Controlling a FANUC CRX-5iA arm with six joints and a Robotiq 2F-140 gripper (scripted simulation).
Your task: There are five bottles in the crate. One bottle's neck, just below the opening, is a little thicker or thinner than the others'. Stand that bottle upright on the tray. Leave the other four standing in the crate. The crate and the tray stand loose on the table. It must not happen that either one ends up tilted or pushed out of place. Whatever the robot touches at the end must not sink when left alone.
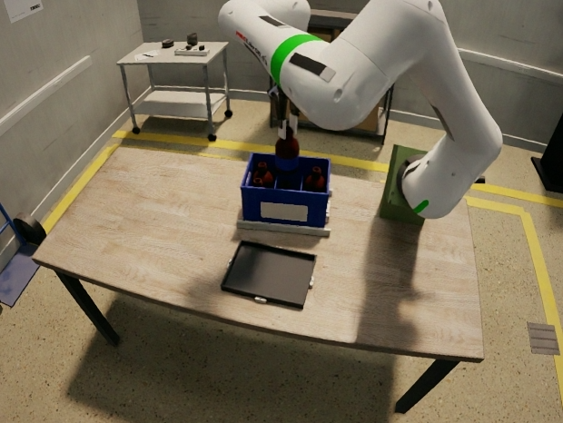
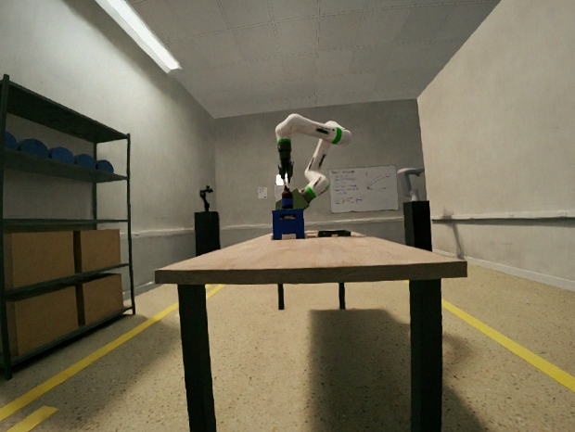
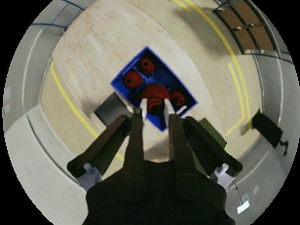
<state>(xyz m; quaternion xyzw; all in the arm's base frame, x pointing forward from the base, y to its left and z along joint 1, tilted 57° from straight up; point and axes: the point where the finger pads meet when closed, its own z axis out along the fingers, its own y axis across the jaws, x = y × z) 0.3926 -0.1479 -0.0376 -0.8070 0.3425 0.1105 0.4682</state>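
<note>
My gripper is now 90 mm above the bottle. Also, from my hand: dark tray 280 mm to the left, 340 mm below; then blue crate 270 mm below.
</note>
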